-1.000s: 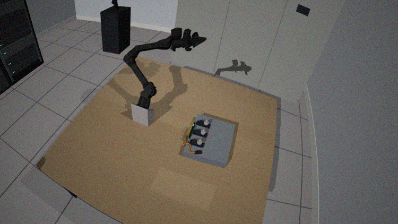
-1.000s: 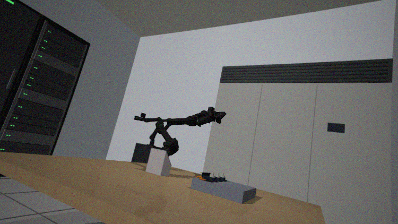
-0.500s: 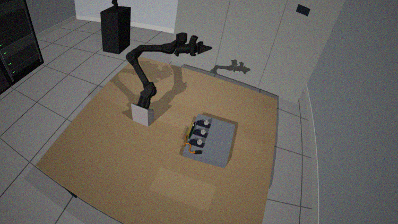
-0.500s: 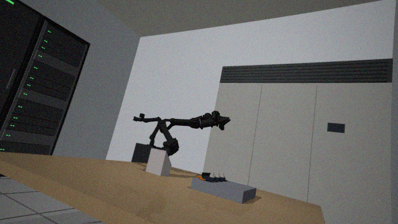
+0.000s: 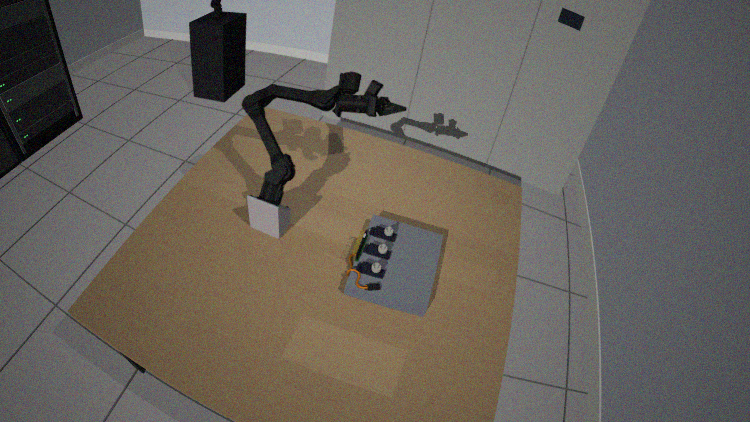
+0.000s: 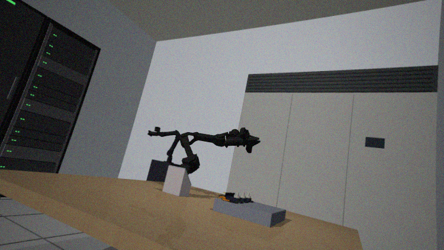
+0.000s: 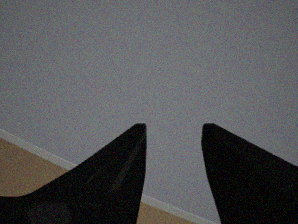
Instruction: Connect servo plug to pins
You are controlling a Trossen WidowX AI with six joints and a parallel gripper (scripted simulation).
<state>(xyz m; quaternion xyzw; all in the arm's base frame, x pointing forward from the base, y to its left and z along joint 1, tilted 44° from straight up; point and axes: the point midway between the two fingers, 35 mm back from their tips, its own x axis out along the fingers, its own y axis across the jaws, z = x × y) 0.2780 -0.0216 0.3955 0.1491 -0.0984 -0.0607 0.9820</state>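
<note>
Right now the white band is 32 cm below my gripper tip, 25 cm to the right of it and 1 cm behind it. Also, from my gripper tip: grey printed holder: 37 cm below, 27 cm to the right, 15 cm ahead.
</note>
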